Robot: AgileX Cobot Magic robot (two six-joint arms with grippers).
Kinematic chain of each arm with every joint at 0, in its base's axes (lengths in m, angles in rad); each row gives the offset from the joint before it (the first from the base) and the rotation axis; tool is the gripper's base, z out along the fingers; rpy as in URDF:
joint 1: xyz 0 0 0.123 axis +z
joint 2: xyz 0 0 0 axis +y
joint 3: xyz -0.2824 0 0.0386 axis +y
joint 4: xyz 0.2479 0 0.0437 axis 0.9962 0 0.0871
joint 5: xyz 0 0 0 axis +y
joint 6: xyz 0.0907 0 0.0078 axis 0.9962 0 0.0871
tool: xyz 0 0 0 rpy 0 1.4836 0
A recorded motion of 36 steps. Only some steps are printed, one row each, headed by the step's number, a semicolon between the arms.
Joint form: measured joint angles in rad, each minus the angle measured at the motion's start. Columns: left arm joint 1, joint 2, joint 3, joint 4, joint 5, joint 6; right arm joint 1, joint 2, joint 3, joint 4, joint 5, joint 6.
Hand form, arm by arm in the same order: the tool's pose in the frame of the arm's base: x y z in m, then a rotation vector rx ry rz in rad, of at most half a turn. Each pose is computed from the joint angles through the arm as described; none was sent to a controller.
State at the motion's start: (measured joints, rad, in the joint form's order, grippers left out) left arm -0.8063 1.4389 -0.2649 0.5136 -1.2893 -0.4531; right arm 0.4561 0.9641 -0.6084 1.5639 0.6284 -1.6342
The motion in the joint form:
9: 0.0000 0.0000 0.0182 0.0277 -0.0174 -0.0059; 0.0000 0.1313 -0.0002 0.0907 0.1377 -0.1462
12: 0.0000 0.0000 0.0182 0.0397 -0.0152 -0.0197; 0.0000 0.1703 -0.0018 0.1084 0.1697 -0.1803
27: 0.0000 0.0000 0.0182 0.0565 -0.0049 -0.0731; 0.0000 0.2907 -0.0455 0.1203 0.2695 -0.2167
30: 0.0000 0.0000 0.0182 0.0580 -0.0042 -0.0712; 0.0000 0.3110 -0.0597 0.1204 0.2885 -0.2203
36: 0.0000 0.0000 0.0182 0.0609 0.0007 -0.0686; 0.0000 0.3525 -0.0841 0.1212 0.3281 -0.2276
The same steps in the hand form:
9: 0.1136 -0.1839 0.2063 0.8226 1.3278 -1.2598; 0.1581 0.1477 0.2938 -1.0098 1.6219 0.9629
12: 0.1127 -0.1842 0.2059 0.8283 1.3345 -1.2733; 0.1621 0.1519 0.2881 -1.0319 1.6203 0.9912
27: 0.1116 -0.1846 0.2046 0.8188 1.3705 -1.3141; 0.1766 0.1655 0.2785 -1.0884 1.6169 1.0942
30: 0.1114 -0.1846 0.2045 0.8218 1.3697 -1.3127; 0.1795 0.1681 0.2785 -1.0985 1.6093 1.1127
36: 0.1113 -0.1847 0.2040 0.8280 1.3722 -1.3086; 0.1850 0.1732 0.2771 -1.1177 1.5973 1.1533

